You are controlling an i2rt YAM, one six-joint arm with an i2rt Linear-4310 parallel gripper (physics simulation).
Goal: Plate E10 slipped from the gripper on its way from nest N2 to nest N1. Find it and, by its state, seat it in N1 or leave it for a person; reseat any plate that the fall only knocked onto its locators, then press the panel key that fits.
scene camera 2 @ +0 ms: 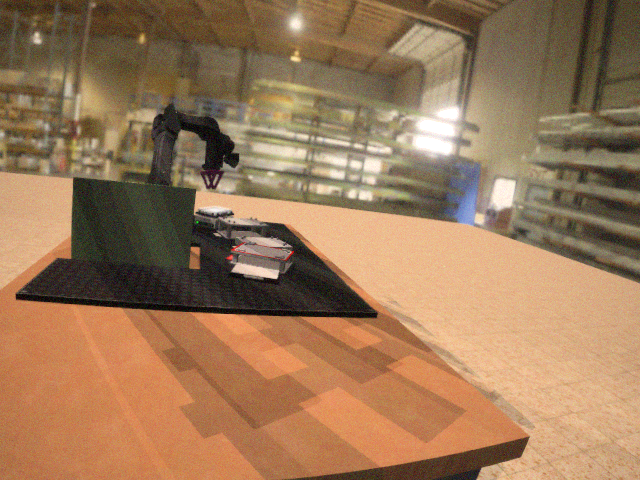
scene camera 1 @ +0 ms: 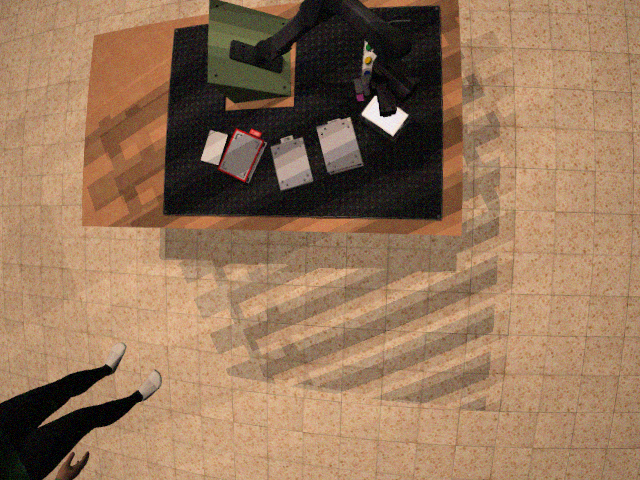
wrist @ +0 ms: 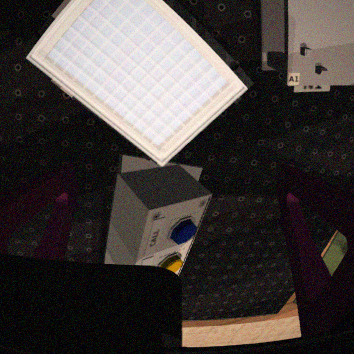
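Seen in the pictures: gripper, between the fingertips: point(scene camera 2: 211, 189) point(wrist: 176, 175); arm's base, origin of its link: point(scene camera 2: 148, 221) point(scene camera 1: 256, 57).
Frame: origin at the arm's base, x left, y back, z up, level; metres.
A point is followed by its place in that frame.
My gripper point(scene camera 2: 211, 179) @[x 0.427, y -0.186, z 0.065 m] point(wrist: 176, 175) @[x 0.427, y -0.186, z 0.065 m] is open and empty, above the key panel. The key panel point(scene camera 1: 366, 68) @[x 0.385, y -0.049, z -0.027 m] point(wrist: 127, 215) @[x 0.441, y -0.084, z -0.023 m] carries green, yellow and blue keys; in the wrist view the blue key point(wrist: 183, 231) @[x 0.390, y -0.079, z -0.013 m] is marked CALL. Nest N1 point(scene camera 1: 339, 147) @[x 0.301, y -0.325, z -0.028 m] point(wrist: 325, 35) @[x 0.312, y -0.271, z -0.028 m] has a flat grey top with small dark locators; its A1 corner mark shows in the wrist view. A second grey nest point(scene camera 1: 292, 164) @[x 0.133, y -0.377, z -0.061 m], probably N2, stands beside it. A red-edged grey unit point(scene camera 1: 242, 155) @[x -0.050, y -0.346, z -0.045 m] point(scene camera 2: 262, 251) @[x -0.065, y -0.339, z -0.045 m] stands farther left. No E10 label is readable, so I cannot tell which thing is plate E10.
A bright white gridded panel point(scene camera 1: 379, 119) @[x 0.432, y -0.233, z -0.014 m] point(scene camera 2: 214, 210) @[x 0.393, y -0.208, z -0.013 m] point(wrist: 142, 75) @[x 0.445, y -0.210, z -0.013 m] stands beside the key panel. A pale flat piece point(scene camera 1: 213, 147) @[x -0.180, y -0.307, z -0.071 m] point(scene camera 2: 255, 271) @[x -0.182, y -0.306, z -0.070 m] lies by the red-edged unit. A tall green board point(scene camera 1: 248, 77) @[x -0.016, y -0.083, z 0.022 m] point(scene camera 2: 133, 222) @[x -0.129, y 0.022, z 0.019 m] rises from the black mat point(scene camera 1: 382, 191) @[x 0.447, y -0.463, z -0.085 m] point(scene camera 2: 129, 289) @[x -0.335, y -0.008, z -0.085 m], partly beneath my arm.
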